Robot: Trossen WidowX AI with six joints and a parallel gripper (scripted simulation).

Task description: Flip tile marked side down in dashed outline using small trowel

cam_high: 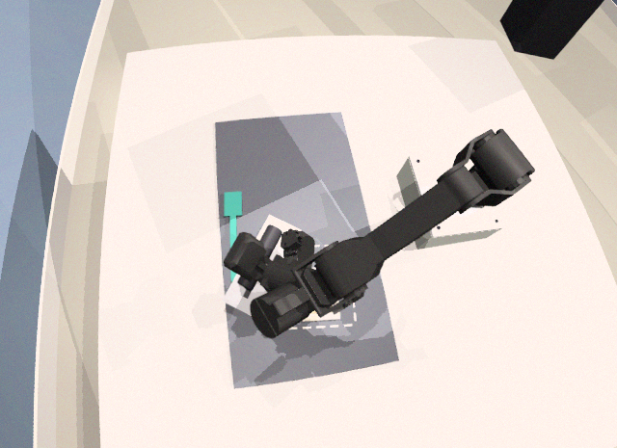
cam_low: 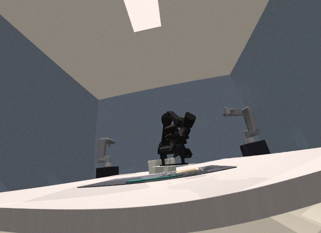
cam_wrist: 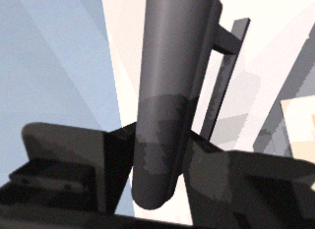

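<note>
Now: the dark-handled float 2 cm behind my gripper tip, 1 cm to the left of it and 1 cm below it. The rest, counted from my gripper tip: teal trowel: 4 cm ahead, 11 cm to the right, 9 cm below; tile: 13 cm behind, 4 cm to the left, 9 cm below.
</note>
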